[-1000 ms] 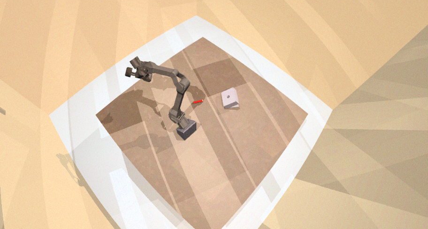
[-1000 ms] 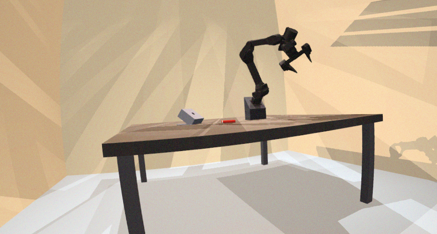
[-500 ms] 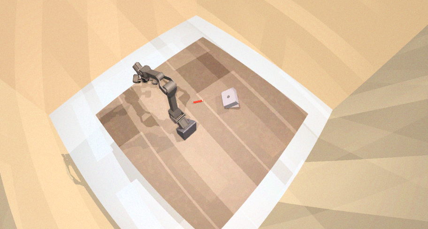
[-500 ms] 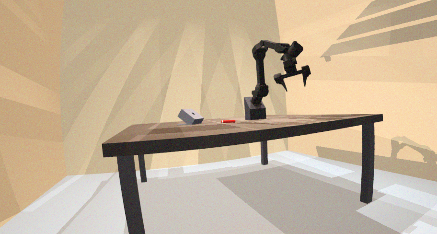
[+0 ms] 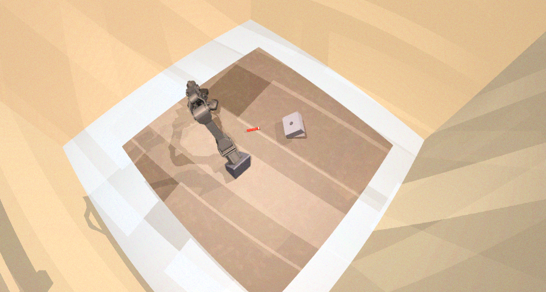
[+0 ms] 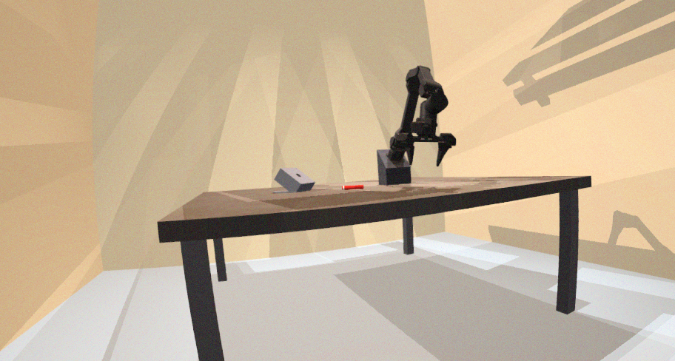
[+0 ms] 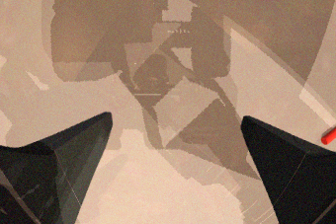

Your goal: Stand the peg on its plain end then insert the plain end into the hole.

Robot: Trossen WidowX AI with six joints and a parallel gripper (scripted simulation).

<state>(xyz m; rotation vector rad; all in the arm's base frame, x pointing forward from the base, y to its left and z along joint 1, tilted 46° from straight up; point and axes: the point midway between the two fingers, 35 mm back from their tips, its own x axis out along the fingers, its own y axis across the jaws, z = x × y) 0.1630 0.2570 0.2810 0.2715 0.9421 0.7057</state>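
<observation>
My gripper tip is 31 cm to the left of the red peg, 11 cm short of it and 6 cm above it. From my gripper tip the other things lie so: grey sloped panel (49 cm to the right, 25 cm ahead, 3 cm below).
</observation>
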